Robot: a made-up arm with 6 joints.
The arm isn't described. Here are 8 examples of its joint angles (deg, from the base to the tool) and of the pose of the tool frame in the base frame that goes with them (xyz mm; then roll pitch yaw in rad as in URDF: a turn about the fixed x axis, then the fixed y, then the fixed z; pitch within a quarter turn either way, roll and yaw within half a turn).
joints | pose
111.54 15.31 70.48 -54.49 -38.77 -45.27 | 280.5 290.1 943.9 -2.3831 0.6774 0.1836
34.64 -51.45 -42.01 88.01 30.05 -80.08 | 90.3 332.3 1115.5 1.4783 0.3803 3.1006
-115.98 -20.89 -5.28 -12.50 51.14 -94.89 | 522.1 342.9 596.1 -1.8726 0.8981 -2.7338
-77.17 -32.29 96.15 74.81 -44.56 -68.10 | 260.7 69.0 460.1 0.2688 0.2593 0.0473
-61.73 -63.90 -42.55 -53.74 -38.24 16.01 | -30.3 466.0 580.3 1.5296 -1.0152 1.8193
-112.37 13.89 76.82 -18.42 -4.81 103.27 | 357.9 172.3 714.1 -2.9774 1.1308 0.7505
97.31 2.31 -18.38 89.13 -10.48 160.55 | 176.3 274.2 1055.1 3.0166 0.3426 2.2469
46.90 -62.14 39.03 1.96 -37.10 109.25 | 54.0 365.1 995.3 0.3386 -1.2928 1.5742
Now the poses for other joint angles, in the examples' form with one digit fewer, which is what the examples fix.
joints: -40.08 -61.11 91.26 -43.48 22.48 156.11
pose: 93 155 570 -1.386 -0.465 1.434
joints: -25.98 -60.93 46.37 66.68 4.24 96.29
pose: 127 377 622 0.089 -0.101 -3.085
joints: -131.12 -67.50 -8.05 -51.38 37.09 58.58
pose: 538 208 569 0.405 -0.553 2.715
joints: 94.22 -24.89 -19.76 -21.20 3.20 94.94
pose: 247 248 1072 -2.826 0.197 -1.521
